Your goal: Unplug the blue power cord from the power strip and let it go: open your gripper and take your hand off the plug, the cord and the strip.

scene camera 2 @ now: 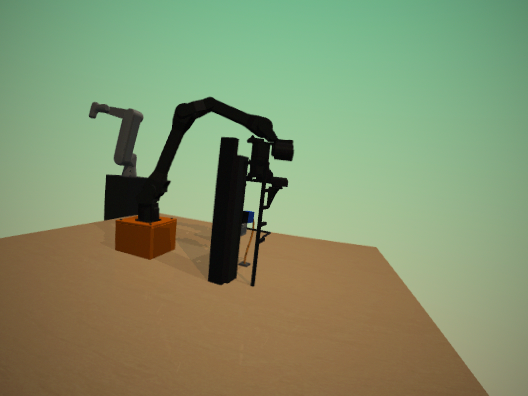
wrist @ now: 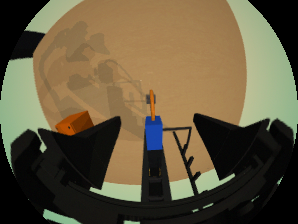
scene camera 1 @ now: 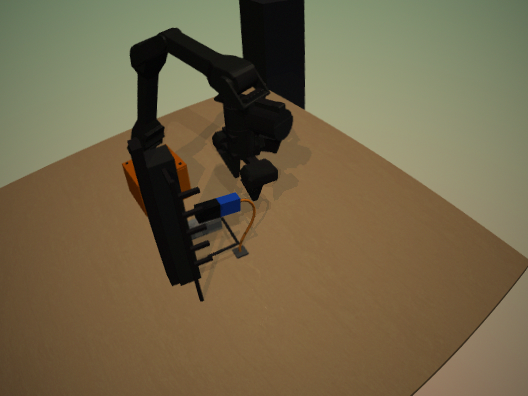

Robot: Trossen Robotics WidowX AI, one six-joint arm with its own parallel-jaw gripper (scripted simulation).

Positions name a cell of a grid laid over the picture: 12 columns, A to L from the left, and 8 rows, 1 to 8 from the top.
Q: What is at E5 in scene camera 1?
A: A blue plug.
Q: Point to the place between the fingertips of my gripper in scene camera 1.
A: At F4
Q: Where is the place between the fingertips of my gripper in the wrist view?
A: G5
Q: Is my gripper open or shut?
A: Open.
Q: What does my gripper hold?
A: Nothing.
